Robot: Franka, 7 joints.
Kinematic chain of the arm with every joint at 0, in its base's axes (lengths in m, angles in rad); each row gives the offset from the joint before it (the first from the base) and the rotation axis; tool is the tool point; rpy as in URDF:
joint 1: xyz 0 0 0.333 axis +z
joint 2: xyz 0 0 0 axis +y
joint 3: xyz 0 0 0.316 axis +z
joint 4: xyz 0.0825 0 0 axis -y
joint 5: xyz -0.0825 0 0.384 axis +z
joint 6: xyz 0 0 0 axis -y
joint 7: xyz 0.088 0 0 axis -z
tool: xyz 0 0 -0.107 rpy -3.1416 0 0
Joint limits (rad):
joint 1: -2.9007..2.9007
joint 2: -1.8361..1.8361
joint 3: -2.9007..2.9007
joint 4: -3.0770..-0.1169
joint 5: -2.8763..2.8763
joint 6: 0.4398..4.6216
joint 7: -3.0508..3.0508
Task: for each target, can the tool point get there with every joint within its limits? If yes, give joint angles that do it. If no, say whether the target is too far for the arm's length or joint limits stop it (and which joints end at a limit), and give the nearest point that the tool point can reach.
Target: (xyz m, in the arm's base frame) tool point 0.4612 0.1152 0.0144
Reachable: yes | joints -0.5520 1.0677 0.5080 -2.0831 -1.6816 3.1033 2.4996
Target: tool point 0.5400 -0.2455 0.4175
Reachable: yes | joints -0.3145 0.1509 0.0214 -2.0670 1.2932 3.0841 -2.4583
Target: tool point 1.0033 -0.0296 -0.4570
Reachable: no: too far | nearest point 0.6836 -0.0202 -0.1784 | short by 0.424 m
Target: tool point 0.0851 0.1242 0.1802
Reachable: yes | joints -0.4173 1.0990 0.2644 -2.8496 0.8520 0.8130 0.8910
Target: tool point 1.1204 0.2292 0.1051
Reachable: no: too far | nearest point 0.8243 0.1686 0.1653 | short by 0.308 m
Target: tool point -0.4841 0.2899 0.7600
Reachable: yes | joints 0.5386 -1.3421 0.9793 -1.6867 0.7519 2.6425 -1.2424
